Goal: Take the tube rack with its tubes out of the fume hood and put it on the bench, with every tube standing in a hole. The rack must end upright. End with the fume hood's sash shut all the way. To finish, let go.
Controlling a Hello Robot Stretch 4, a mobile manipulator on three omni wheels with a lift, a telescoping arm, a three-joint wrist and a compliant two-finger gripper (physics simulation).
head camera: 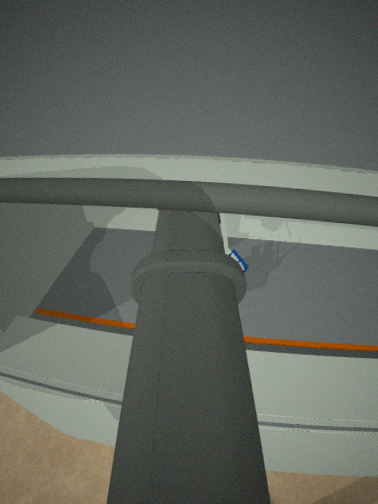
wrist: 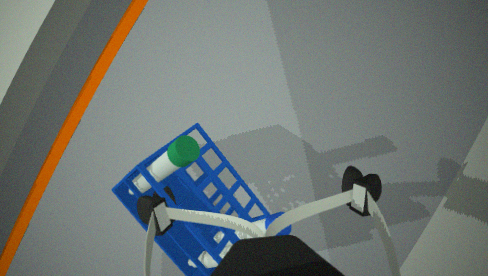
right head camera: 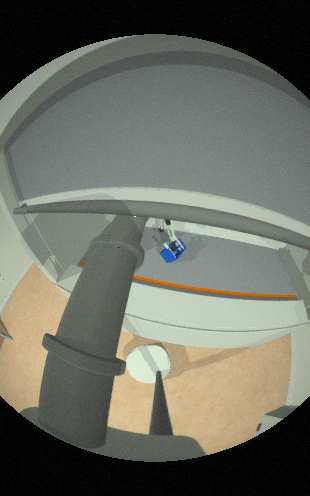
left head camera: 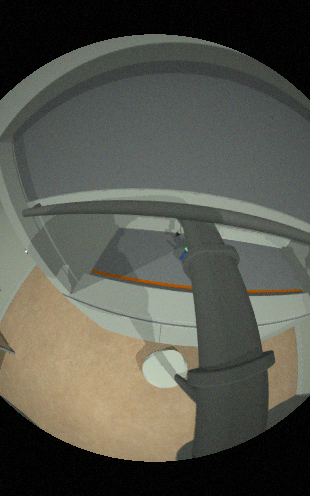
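The blue tube rack [head camera: 239, 261] [left head camera: 183, 255] [right head camera: 170, 254] [wrist: 172, 250] is on the grey fume hood floor; its exact tilt is hard to tell. A green-capped tube [left head camera: 185, 248] [right head camera: 164, 243] [wrist: 184, 151] sits in its far end in the wrist view. A blue cap [wrist: 278, 223] and clear tube ends show at the near end, partly hidden by a finger and the gripper body. My gripper [right head camera: 168, 237] [wrist: 257, 192] is open, one fingertip over the rack's side, the other beyond it over the floor. The sash [head camera: 189, 85] is raised above my arm. The bench cannot be identified.
The sash's thick handle bar [head camera: 300, 202] [left head camera: 125, 207] [right head camera: 225, 215] crosses just above my arm. An orange strip [head camera: 310, 345] [wrist: 75, 115] lines the hood's front edge. A pale round disc [left head camera: 165, 362] [right head camera: 148, 363] is low over the tan floor in front of the hood.
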